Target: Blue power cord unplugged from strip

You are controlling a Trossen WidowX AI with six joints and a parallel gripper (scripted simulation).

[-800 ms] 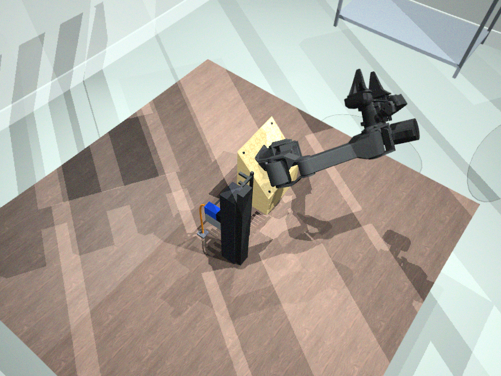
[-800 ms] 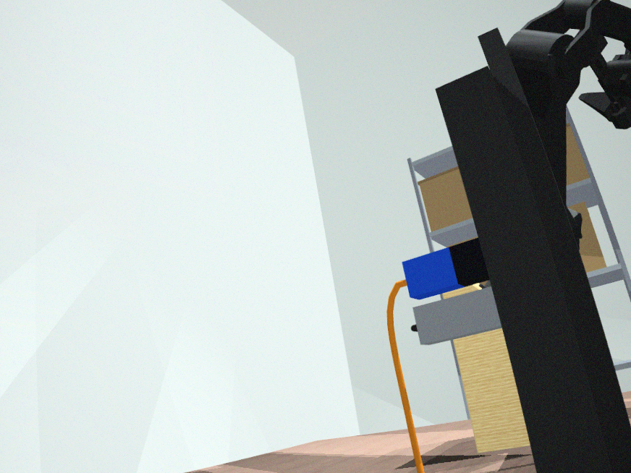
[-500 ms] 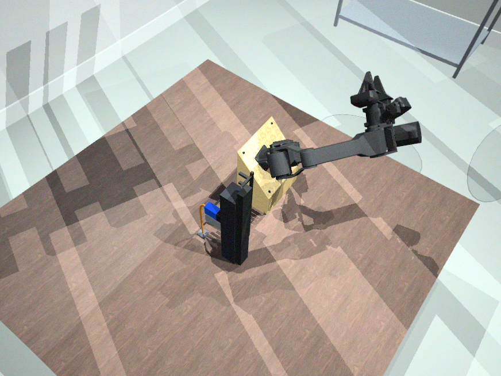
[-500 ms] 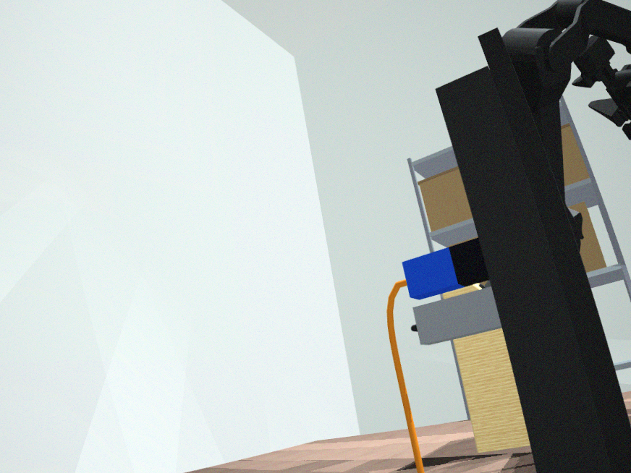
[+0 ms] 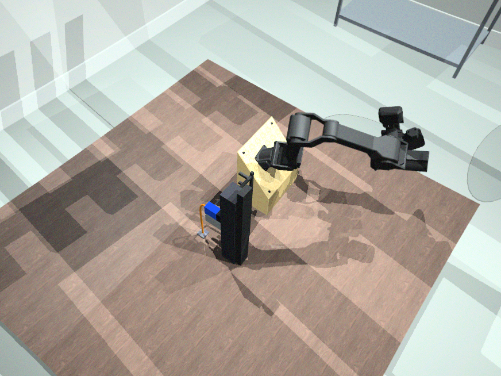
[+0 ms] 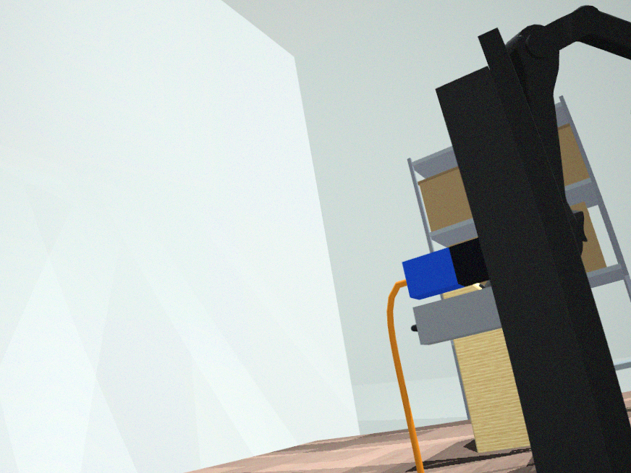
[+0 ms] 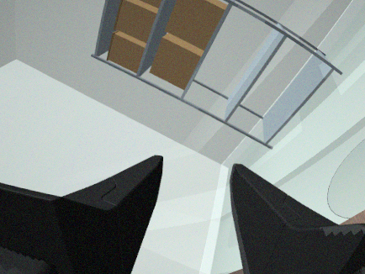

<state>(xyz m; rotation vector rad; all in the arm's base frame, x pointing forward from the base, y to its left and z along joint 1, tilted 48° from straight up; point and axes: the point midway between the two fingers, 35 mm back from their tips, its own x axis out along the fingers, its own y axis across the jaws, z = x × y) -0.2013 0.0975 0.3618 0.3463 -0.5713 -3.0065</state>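
The blue plug is 48 cm ahead of my gripper tip, 34 cm to the right of it and 18 cm below it.
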